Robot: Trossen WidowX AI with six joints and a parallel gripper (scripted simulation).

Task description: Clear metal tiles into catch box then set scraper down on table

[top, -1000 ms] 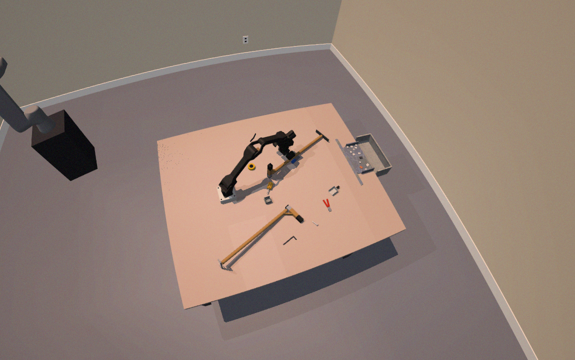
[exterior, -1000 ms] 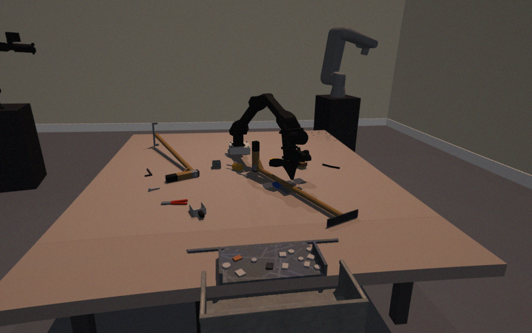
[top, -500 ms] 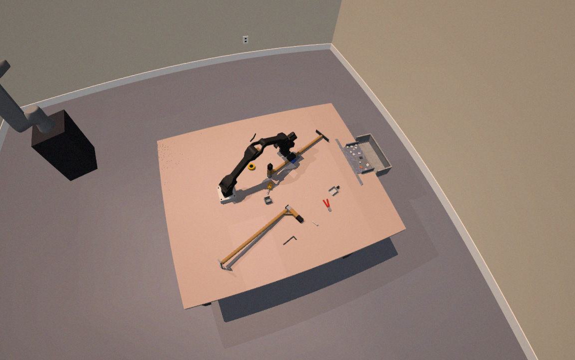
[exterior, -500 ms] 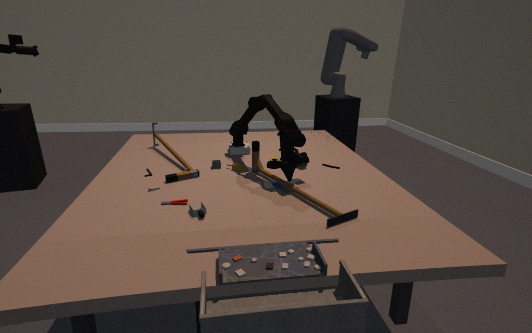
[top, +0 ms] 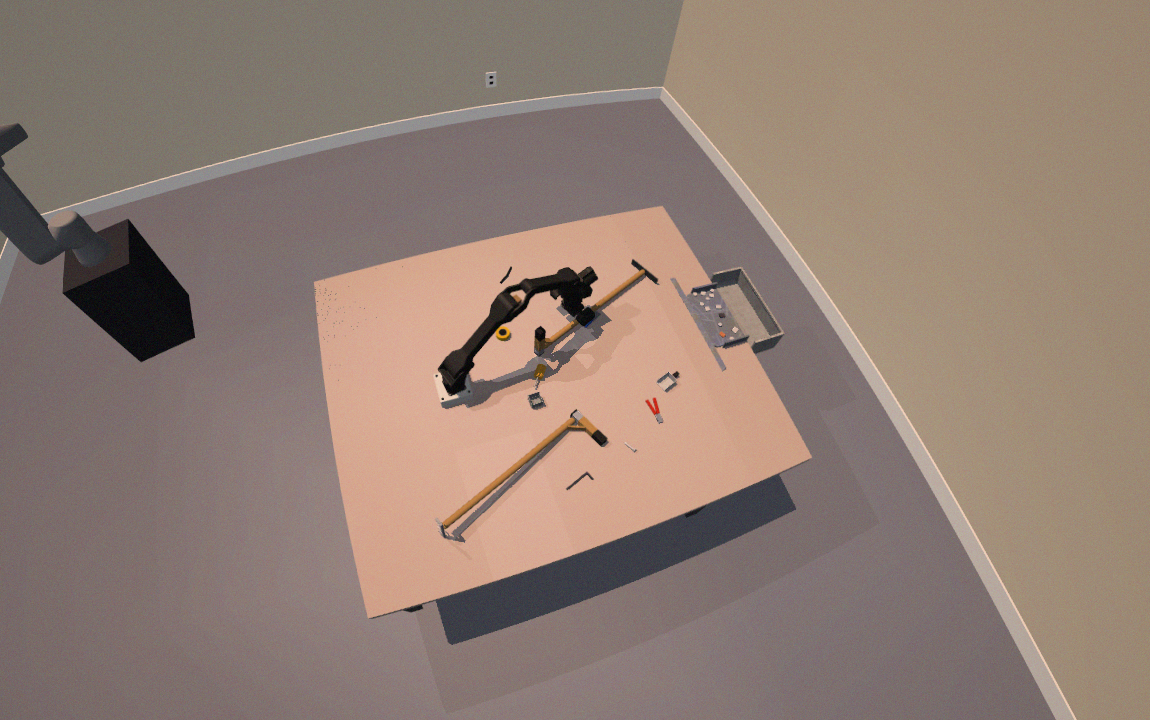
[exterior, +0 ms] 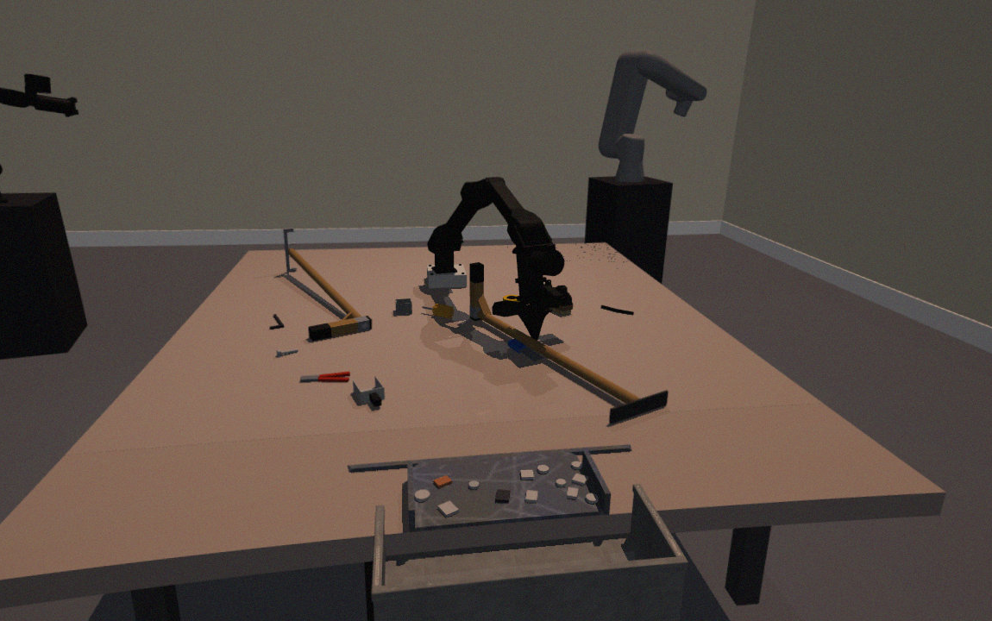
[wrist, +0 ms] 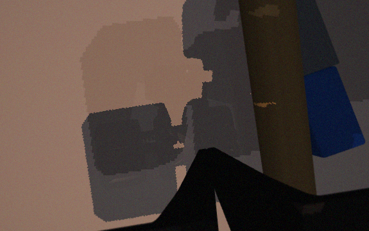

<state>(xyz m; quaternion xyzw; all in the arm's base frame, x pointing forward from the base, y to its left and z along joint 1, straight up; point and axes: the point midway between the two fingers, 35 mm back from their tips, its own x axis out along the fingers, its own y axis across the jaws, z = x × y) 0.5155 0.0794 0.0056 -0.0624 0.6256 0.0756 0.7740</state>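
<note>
The blue-handled putty knife is 50 mm ahead of my gripper tip and 50 mm to the right of it. Round my gripper tip: yellow tape roll 280 mm behind, 40 mm to the left; wood block 190 mm behind, 140 mm to the left, 10 mm above; long scraper 80 mm ahead, 20 mm to the right, 60 mm above.
</note>
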